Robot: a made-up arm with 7 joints. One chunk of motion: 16 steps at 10 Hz.
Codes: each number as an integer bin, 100 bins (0 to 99) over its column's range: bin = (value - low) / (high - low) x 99, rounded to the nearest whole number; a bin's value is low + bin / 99 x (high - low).
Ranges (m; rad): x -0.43..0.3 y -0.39..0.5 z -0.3..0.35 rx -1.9..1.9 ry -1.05..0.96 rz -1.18..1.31
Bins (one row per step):
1: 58 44 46 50 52 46
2: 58 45 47 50 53 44
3: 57 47 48 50 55 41
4: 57 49 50 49 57 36
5: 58 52 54 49 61 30
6: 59 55 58 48 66 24
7: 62 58 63 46 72 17
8: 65 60 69 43 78 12
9: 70 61 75 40 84 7
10: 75 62 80 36 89 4
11: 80 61 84 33 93 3
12: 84 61 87 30 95 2
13: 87 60 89 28 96 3
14: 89 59 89 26 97 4
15: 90 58 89 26 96 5
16: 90 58 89 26 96 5
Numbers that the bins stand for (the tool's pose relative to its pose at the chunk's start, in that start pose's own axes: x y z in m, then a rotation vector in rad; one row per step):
1: -0.0023 0.0056 0.0020 0.0192 0.0058 -0.0230
2: -0.0023 0.0145 0.0086 0.0192 0.0261 -0.0733
3: -0.0097 0.0325 0.0152 0.0192 0.0667 -0.1488
4: -0.0097 0.0505 0.0283 -0.0192 0.1073 -0.2745
5: -0.0023 0.0775 0.0545 -0.0192 0.1885 -0.4255
6: 0.0051 0.1044 0.0808 -0.0576 0.2900 -0.5764
7: 0.0272 0.1314 0.1136 -0.1343 0.4118 -0.7524
8: 0.0493 0.1494 0.1530 -0.2495 0.5336 -0.8782
9: 0.0862 0.1584 0.1924 -0.3646 0.6555 -1.0039
10: 0.1230 0.1674 0.2253 -0.5182 0.7570 -1.0794
11: 0.1599 0.1584 0.2515 -0.6333 0.8382 -1.1045
12: 0.1894 0.1584 0.2712 -0.7485 0.8788 -1.1297
13: 0.2115 0.1494 0.2843 -0.8253 0.8991 -1.1045
14: 0.2263 0.1404 0.2843 -0.9020 0.9194 -1.0794
15: 0.2336 0.1314 0.2843 -0.9020 0.8991 -1.0542
16: 0.2336 0.1314 0.2843 -0.9020 0.8991 -1.0542

